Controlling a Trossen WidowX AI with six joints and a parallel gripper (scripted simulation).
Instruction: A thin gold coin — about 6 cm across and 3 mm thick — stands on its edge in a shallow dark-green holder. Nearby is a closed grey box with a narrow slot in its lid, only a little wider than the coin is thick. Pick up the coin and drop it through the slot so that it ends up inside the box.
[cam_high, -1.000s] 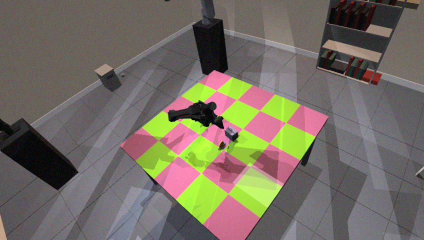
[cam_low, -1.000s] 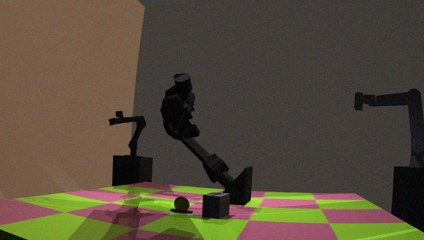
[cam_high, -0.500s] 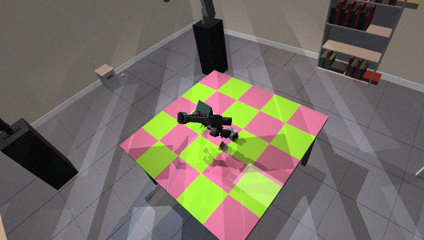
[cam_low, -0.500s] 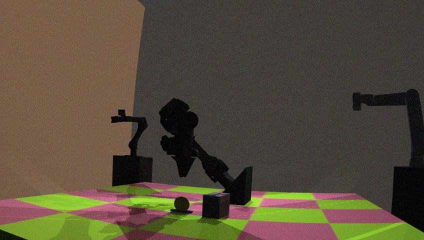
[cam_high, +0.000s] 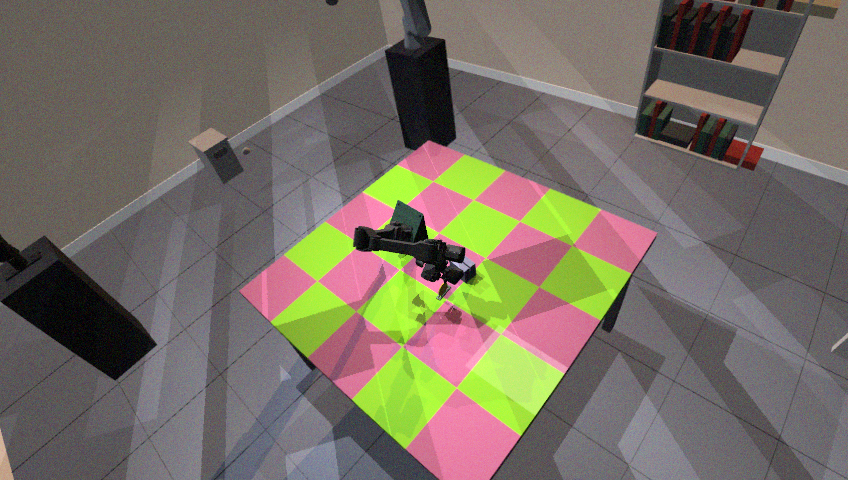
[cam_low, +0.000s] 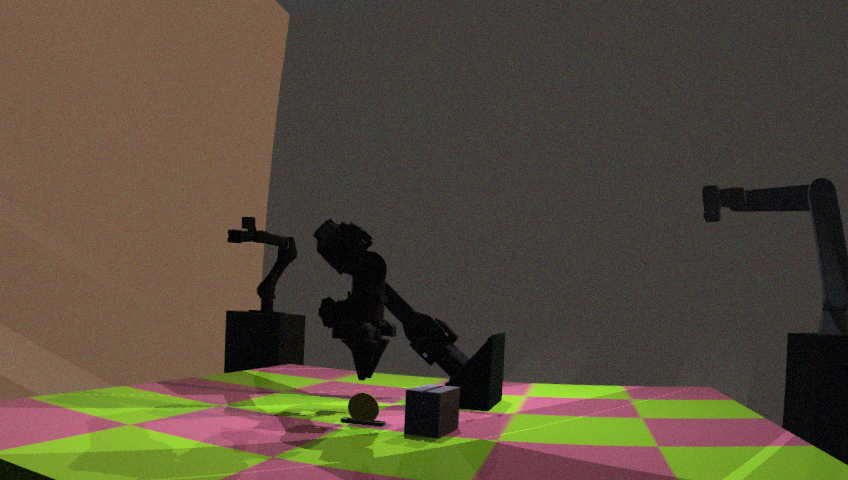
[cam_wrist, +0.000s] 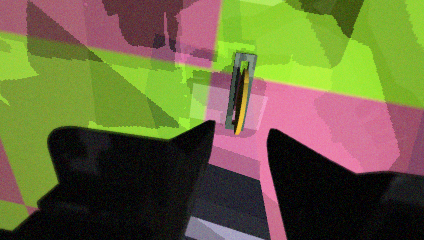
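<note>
My gripper tip is 5 cm above the gold coin.
</note>
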